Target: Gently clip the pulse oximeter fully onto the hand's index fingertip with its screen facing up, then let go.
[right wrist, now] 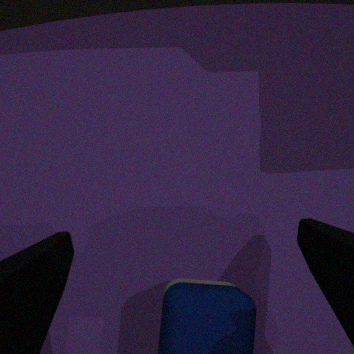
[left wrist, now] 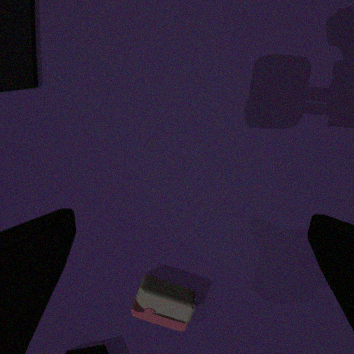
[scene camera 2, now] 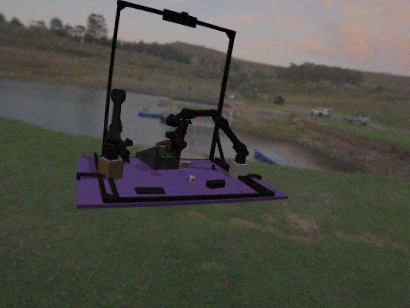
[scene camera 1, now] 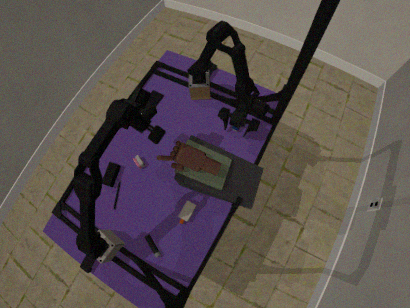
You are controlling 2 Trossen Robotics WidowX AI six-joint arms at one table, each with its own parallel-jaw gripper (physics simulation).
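Places are measured from the left arm's base along level axes (x down, y right, z back), in metres.
Pixels of known places: left gripper, fingertip midpoint: [left wrist: 194, 223] [scene camera 2: 173, 154] [scene camera 1: 150, 130]; right gripper, fingertip midpoint: [right wrist: 186, 236] [scene camera 2: 127, 161] [scene camera 1: 234, 133]; left arm's base, origin of the base link: [scene camera 2: 240, 162] [scene camera 1: 99, 246]; right arm's base, origin of the base link: [scene camera 2: 111, 158] [scene camera 1: 199, 78].
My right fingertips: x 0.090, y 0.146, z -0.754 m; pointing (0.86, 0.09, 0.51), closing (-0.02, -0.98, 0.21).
Observation:
For each thing: its middle in the pictures, then the offset to it from my right fingertips.
- pink-and-white object, body centre: [left wrist: 163, 302] [scene camera 1: 138, 161] [scene camera 2: 191, 179] dx -0.001, dy -0.285, dz +0.374 m
- black box, body centre: [scene camera 1: 111, 174] [scene camera 2: 215, 183] dx -0.003, dy -0.357, dz +0.505 m
- thin pen, body centre: [scene camera 1: 117, 194] dx +0.010, dy -0.273, dz +0.559 m
- white block with orange tip, body centre: [scene camera 1: 186, 213] dx +0.001, dy +0.042, dz +0.425 m
- dark marker, body centre: [scene camera 1: 152, 245] dx +0.002, dy +0.009, dz +0.627 m
A blue, rounded object with a pale edge [scene camera 1: 235, 128] [right wrist: 207, 317], apparently the pulse oximeter, lies on the mat below my right gripper [scene camera 1: 240, 124] [right wrist: 186, 236], which is open and empty above it. In the right wrist view its lower part is cut off by the frame, and its screen does not show. The brown hand [scene camera 1: 197, 159] [scene camera 2: 164, 143] rests palm region on the padded stand, with its index finger [scene camera 1: 165, 158] extended to the left in scene camera 1. My left gripper [scene camera 1: 152, 119] [left wrist: 194, 223] is open and empty, above the mat, left of the hand in scene camera 1.
The dark wedge stand [scene camera 1: 246, 180] [scene camera 2: 160, 162] bears the hand. A pink-and-white object [scene camera 1: 138, 161] [scene camera 2: 192, 179] [left wrist: 165, 306], a black box [scene camera 1: 111, 174] [scene camera 2: 216, 184], a thin pen [scene camera 1: 117, 195], a white block with orange tip [scene camera 1: 188, 210] and a dark marker [scene camera 1: 152, 245] lie on the mat.

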